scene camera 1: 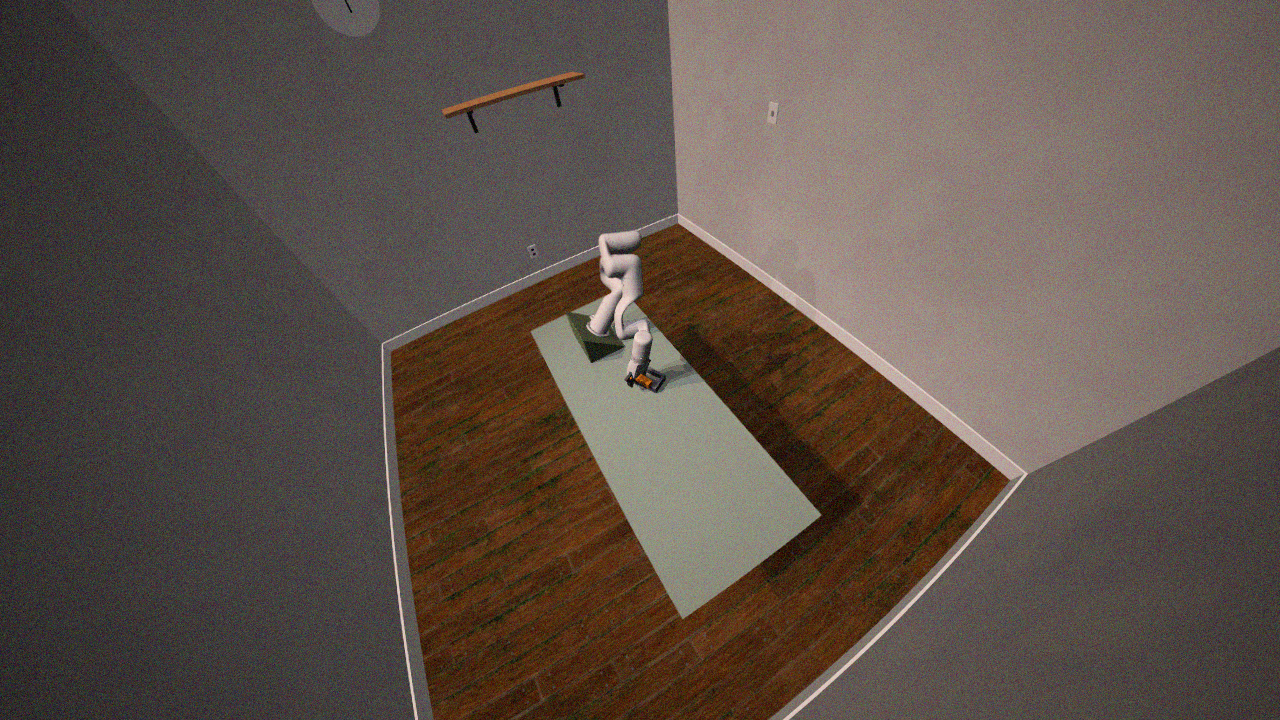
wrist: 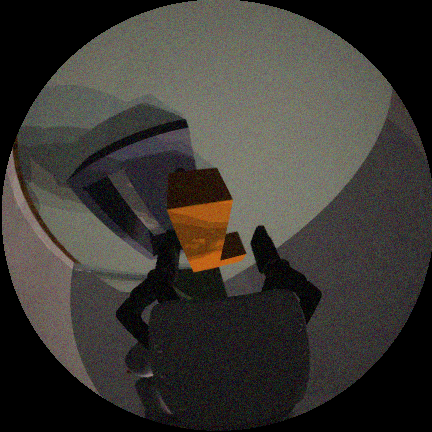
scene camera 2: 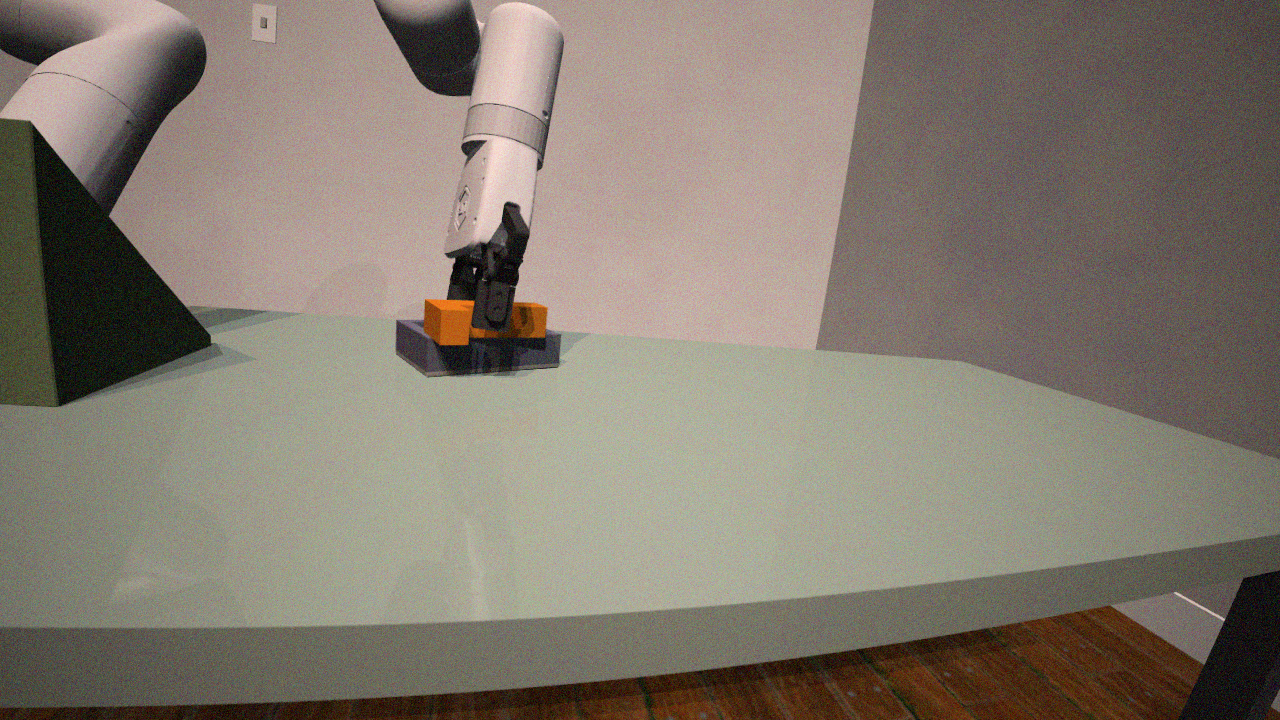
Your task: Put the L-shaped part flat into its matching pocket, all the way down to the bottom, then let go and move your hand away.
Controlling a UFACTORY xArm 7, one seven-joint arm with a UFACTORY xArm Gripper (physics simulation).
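Where they show: gripper, fingertip midpoint: [scene camera 1: 636, 380] [wrist: 215, 236] [scene camera 2: 473, 328]; arm's base at its link origin: [scene camera 1: 597, 330] [scene camera 2: 0, 254].
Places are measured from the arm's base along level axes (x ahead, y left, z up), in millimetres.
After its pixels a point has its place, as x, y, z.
Note:
The orange L-shaped part [scene camera 1: 643, 381] @(403, 16, -16) [scene camera 2: 447, 322] @(342, -37, -26) [wrist: 200, 230] @(408, 31, -16) is high on the dark grey-purple pocket block [scene camera 1: 661, 385] @(433, 89, -79) [scene camera 2: 413, 344] @(310, 22, -59) [wrist: 170, 140] @(444, 52, -46). In scene camera 2 it looks about level, and its left end overlaps the block's front wall. In the wrist view part of the pocket's hollow shows to the left of it. My gripper [scene camera 2: 477, 313] @(364, 0, -37) [wrist: 215, 236] @(364, 0, -37) points down and is shut on the L-shaped part, its fingers wide apart on either side. The part's underside contact with the block is hidden.
A dark green wedge [scene camera 1: 590, 344] @(106, -86, 46) [scene camera 2: 98, 304] @(107, -70, -22) stands by the arm's base, left of the pocket block in scene camera 2. All stand on a long pale green table [scene camera 1: 698, 492] @(919, -81, -81) [scene camera 2: 626, 501] @(444, -247, -82). A wooden shelf [scene camera 1: 514, 94] hangs on the wall.

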